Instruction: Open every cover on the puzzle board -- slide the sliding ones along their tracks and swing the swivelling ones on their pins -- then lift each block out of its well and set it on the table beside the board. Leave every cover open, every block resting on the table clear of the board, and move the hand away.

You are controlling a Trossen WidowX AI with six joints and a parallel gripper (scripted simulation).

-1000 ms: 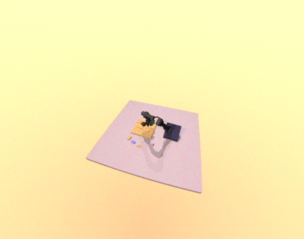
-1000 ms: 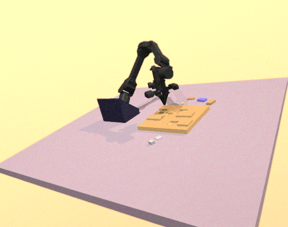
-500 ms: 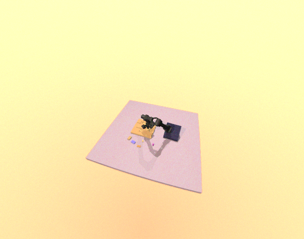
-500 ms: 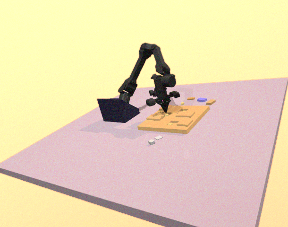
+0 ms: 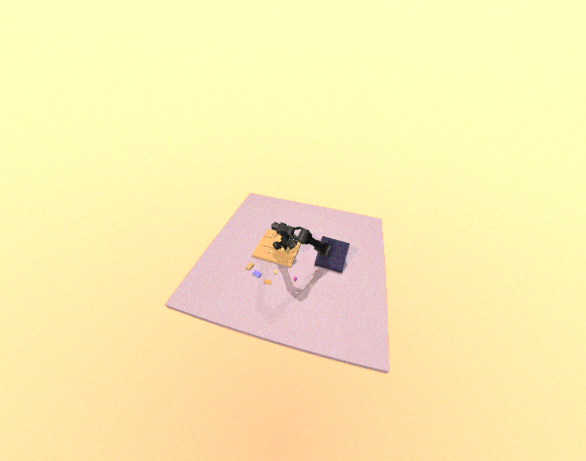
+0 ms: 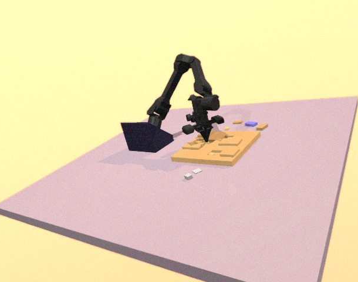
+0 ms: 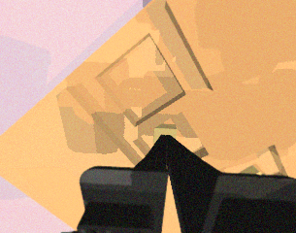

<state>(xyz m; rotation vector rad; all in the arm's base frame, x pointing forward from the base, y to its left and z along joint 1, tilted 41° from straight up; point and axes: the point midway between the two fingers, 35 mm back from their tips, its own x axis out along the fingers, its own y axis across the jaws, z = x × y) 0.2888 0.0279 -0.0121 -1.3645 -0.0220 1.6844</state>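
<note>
My gripper tip is now 220 mm to the right of the magenta block, 140 mm past it and 10 mm above it. From my gripper tip the other things lie so: blue block 260 mm to the left, 120 mm ahead, 10 mm below; then grey cube 290 mm to the right, 70 mm ahead, 10 mm below.
</note>
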